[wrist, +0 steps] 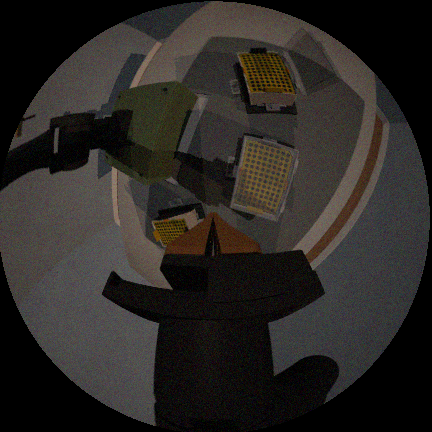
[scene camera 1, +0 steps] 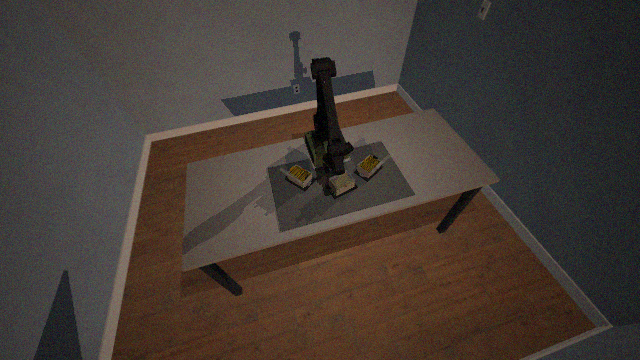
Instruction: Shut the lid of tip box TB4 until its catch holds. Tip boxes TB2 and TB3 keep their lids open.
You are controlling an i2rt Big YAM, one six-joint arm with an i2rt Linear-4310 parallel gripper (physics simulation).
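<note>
The middle tip box has its clear lid down flat over the yellow tip rack; whether its catch holds is too small to tell. The right box in the scene view and the left box show yellow racks uncovered. Their clear lids stand open, the right lid and the left lid leaning outward. No box labels are readable. My gripper is shut and empty, above and close to the middle box; the scene view does not show its fingertips clearly.
The boxes stand on a dark grey mat on the pale table. The green robot base is behind the middle box. The outer boxes flank the middle one on both sides. The arm's shadow falls across the mat's left part.
</note>
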